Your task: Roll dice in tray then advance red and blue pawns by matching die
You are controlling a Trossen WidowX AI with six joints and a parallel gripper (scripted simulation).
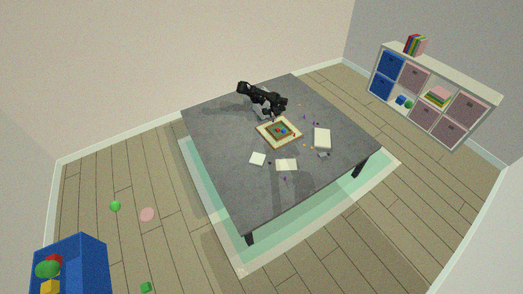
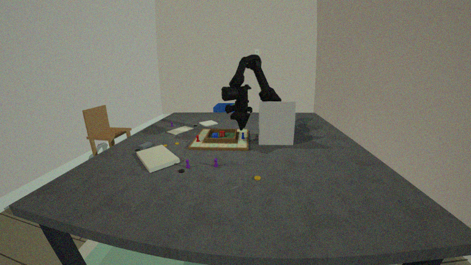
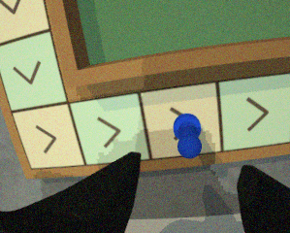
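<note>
Now: gripper tip 4 cm above the blue pawn. From my gripper tip the other things lie so: green tray: 11 cm ahead, 6 cm below, 2 cm to the right; then red pawn: 23 cm ahead, 5 cm to the left, 4 cm below; then flat white box: 36 cm ahead, 24 cm to the left, 6 cm below.
</note>
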